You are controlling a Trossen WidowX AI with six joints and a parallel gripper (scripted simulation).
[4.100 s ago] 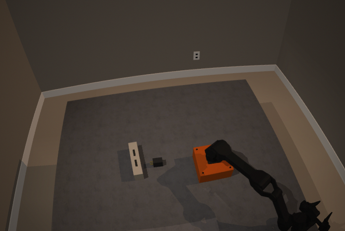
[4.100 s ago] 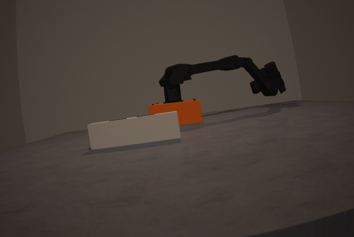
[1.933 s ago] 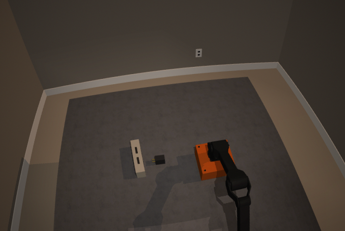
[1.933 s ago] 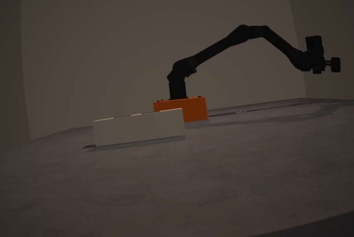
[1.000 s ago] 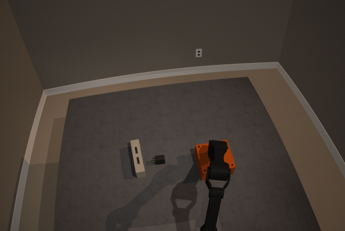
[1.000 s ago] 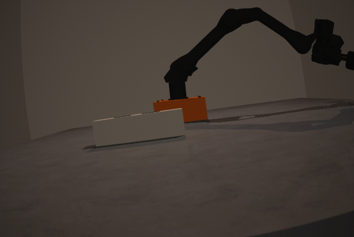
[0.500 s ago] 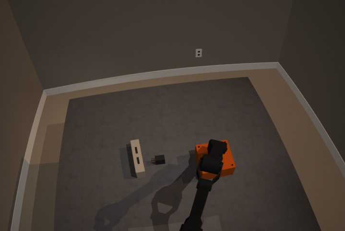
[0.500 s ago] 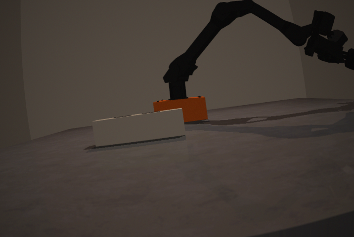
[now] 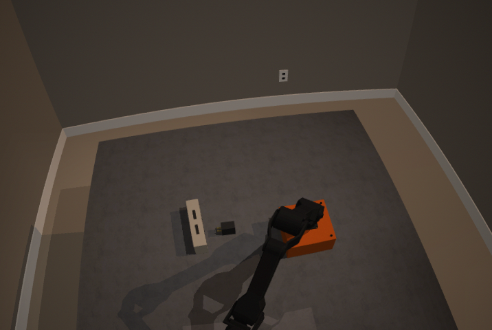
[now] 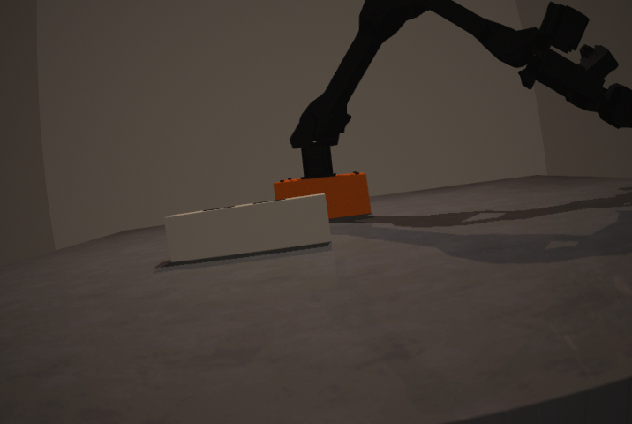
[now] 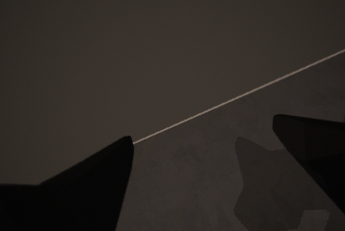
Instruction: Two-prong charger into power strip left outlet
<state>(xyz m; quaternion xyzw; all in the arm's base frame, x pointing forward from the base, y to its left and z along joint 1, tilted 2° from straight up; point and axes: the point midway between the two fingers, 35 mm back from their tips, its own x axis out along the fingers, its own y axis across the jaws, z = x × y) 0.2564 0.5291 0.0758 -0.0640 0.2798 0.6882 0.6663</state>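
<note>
Now: gripper tip 3 cm short of the black charger, 61 cm to the left of it and 9 cm above it.
</note>
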